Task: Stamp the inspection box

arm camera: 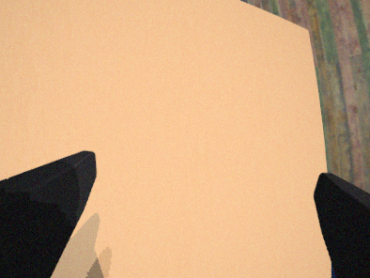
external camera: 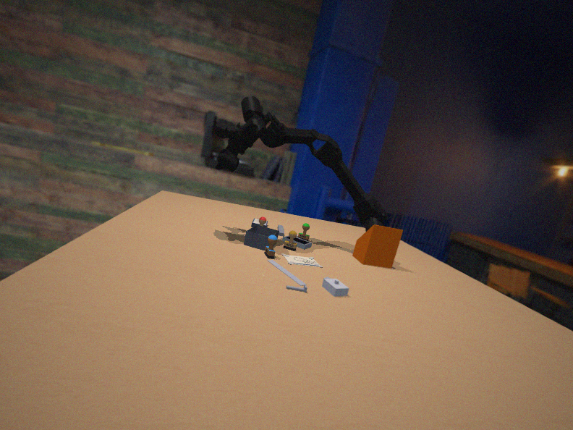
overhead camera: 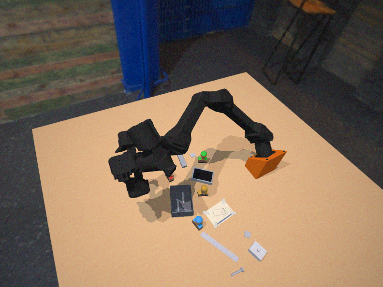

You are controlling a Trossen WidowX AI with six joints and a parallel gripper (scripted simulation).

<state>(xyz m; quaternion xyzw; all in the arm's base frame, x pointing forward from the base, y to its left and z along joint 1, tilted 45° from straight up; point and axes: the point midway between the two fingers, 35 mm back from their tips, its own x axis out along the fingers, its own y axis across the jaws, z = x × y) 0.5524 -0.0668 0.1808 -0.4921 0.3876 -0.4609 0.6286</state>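
The green-knobbed pass stamp lies 36 cm behind my gripper tip, 21 cm below it and 3 cm to the left of it. The rest, counted from my gripper tip: dark tray (22 cm below, 16 cm behind, 13 cm to the left); blue-and-white box (22 cm below, 21 cm behind, 10 cm to the right); red stamp (21 cm below, 18 cm behind, 1 cm to the left).
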